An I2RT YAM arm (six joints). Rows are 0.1 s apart.
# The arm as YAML. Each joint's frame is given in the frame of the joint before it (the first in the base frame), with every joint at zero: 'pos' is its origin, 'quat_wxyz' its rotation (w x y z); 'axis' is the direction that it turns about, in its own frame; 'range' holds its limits. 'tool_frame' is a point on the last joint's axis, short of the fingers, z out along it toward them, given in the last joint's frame.
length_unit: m
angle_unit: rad
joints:
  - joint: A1
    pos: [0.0, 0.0, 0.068]
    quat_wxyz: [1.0, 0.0, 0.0, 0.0]
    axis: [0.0, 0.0, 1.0]
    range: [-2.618, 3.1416]
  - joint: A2
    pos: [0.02, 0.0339, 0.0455]
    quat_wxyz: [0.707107, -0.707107, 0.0, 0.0]
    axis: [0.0, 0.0, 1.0]
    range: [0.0, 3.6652]
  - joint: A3
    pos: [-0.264, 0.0, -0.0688]
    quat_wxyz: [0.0, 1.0, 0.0, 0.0]
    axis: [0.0, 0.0, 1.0]
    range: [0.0, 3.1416]
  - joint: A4
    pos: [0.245, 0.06, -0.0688]
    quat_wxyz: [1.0, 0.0, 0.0, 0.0]
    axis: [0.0, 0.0, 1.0]
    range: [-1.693, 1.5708]
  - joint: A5
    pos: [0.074, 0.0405, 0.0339]
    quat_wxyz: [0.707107, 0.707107, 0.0, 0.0]
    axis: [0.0, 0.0, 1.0]
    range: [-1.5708, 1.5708]
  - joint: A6
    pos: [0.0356, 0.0, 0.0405]
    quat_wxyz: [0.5, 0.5, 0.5, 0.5]
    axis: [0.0, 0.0, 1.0]
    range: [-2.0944, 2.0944]
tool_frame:
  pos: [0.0, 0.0, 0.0]
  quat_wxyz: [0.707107, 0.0, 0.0, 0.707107]
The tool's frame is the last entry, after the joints.
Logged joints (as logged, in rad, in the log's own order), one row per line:
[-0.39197, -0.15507, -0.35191, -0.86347, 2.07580, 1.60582]
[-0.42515, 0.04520, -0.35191, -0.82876, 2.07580, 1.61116]
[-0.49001, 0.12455, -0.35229, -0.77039, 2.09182, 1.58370]
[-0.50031, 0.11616, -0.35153, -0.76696, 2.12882, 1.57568]
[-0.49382, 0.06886, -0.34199, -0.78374, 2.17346, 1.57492]
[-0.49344, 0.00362, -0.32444, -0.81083, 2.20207, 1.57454]
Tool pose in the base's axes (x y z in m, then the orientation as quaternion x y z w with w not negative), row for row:
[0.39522, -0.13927, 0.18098, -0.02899, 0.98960, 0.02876, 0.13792]
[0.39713, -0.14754, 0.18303, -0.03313, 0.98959, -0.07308, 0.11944]
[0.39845, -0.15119, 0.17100, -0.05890, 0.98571, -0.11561, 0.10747]
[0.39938, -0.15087, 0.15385, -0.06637, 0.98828, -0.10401, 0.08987]
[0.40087, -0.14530, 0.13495, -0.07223, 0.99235, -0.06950, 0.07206]
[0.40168, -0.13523, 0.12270, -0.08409, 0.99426, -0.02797, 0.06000]
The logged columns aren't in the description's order. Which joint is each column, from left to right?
Columns, left to right: A6, A5, A1, A4, A2, A3.
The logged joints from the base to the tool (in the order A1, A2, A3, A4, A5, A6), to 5 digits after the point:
[-0.35191, 2.07580, 1.60582, -0.86347, -0.15507, -0.39197]
[-0.35191, 2.07580, 1.61116, -0.82876, 0.04520, -0.42515]
[-0.35229, 2.09182, 1.58370, -0.77039, 0.12455, -0.49001]
[-0.35153, 2.12882, 1.57568, -0.76696, 0.11616, -0.50031]
[-0.34199, 2.17346, 1.57492, -0.78374, 0.06886, -0.49382]
[-0.32444, 2.20207, 1.57454, -0.81083, 0.00362, -0.49344]

